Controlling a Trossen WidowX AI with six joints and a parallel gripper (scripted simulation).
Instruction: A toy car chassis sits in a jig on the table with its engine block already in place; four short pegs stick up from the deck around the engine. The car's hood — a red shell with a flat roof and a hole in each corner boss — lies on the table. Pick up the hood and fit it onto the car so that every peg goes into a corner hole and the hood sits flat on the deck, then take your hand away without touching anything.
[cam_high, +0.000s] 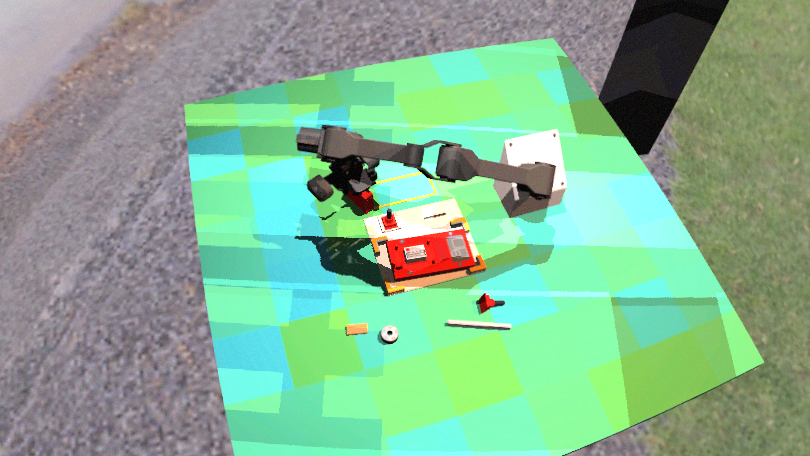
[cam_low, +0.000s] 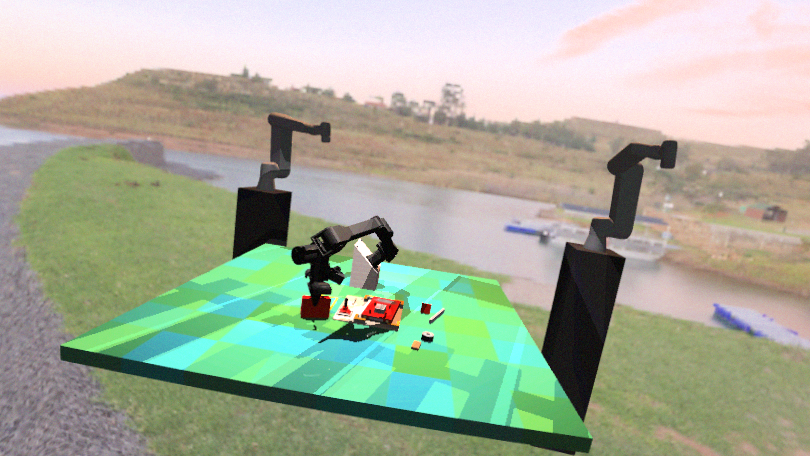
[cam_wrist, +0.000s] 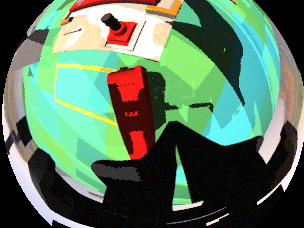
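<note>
My gripper tip is now 3 cm past the red hood, 1 cm to the left of it and 2 cm above it. Round my gripper tip: grey rod 26 cm behind, 39 cm to the left, 4 cm below; then orange block 2 cm ahead, 35 cm to the left, 5 cm below.
</note>
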